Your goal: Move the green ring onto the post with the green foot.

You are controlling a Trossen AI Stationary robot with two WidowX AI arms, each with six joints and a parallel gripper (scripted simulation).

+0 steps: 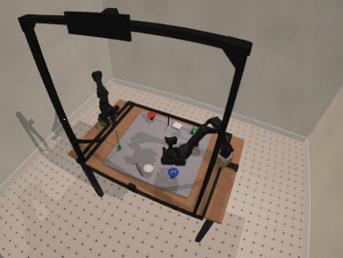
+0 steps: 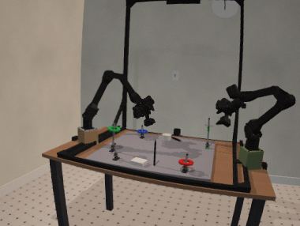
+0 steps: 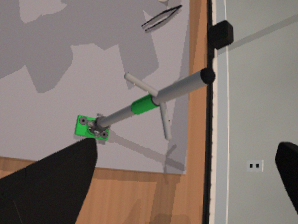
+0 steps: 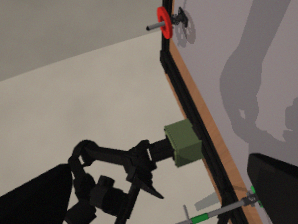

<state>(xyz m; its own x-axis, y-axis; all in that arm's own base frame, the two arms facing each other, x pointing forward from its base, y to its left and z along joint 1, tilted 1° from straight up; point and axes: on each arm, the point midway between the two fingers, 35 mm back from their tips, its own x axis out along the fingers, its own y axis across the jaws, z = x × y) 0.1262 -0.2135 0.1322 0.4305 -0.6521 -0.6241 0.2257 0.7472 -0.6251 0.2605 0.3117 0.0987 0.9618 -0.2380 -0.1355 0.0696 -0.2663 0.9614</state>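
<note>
Right now my left hand is 56 cm to the left of the green ring, 24 cm short of it and 9 cm above it. Also, from my left hand: white block 37 cm to the right, 35 cm ahead, 21 cm below; then blue ring 52 cm to the right, 17 cm below, 9 cm behind; then grey post 11 cm below, 6 cm to the right, 4 cm behind.
</note>
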